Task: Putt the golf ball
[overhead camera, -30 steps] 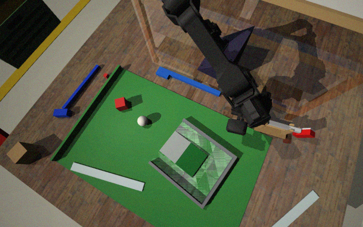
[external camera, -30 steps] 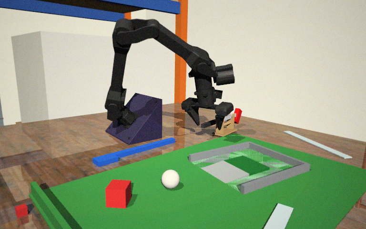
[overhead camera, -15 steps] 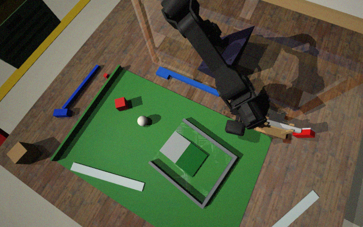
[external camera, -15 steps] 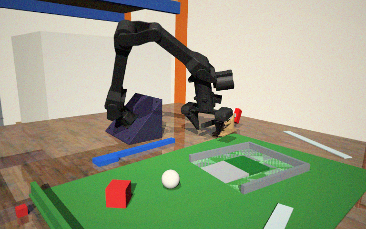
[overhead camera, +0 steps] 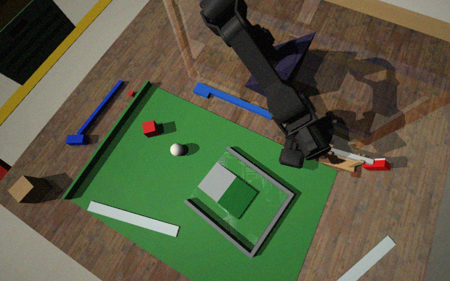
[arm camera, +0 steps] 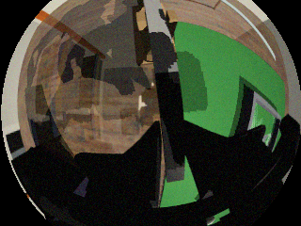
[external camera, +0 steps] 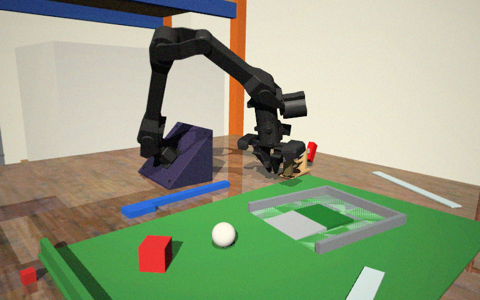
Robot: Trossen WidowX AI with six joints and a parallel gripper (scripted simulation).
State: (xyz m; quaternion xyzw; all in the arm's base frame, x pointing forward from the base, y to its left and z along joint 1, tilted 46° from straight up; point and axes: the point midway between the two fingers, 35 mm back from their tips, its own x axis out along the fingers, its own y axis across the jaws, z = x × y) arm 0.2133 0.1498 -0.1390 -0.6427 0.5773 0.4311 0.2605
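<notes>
My gripper tip is 11 cm to the right of the putter, 3 cm below it and 3 cm past it. Also, from my gripper tip: mat 27 cm ahead, 20 cm to the right, 3 cm below; white golf ball 32 cm to the right, 22 cm ahead, 1 cm below; grey-walled pen 23 cm ahead, 5 cm to the right, 3 cm below.
</notes>
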